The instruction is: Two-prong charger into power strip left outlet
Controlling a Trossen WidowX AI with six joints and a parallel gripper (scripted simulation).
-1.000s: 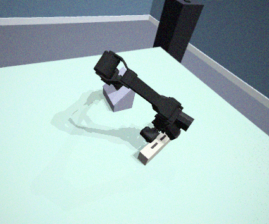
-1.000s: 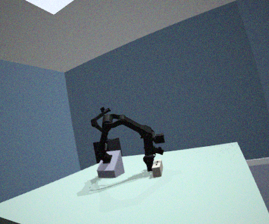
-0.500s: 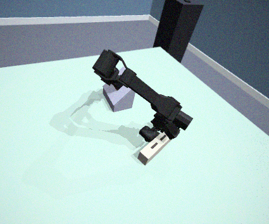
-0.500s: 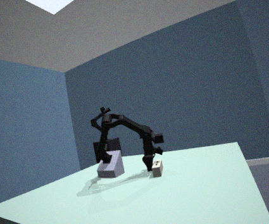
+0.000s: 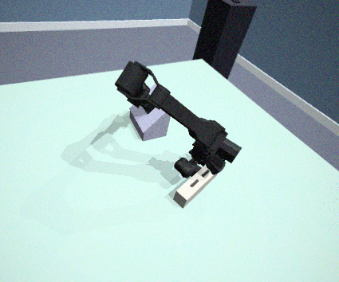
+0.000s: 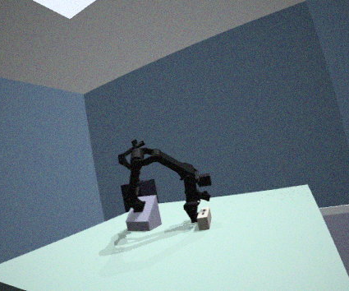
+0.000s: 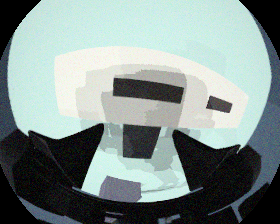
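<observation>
Now: the dark charger 2 cm ahead of my gripper tip, 1 cm to the left of it and 1 cm above it.
</observation>
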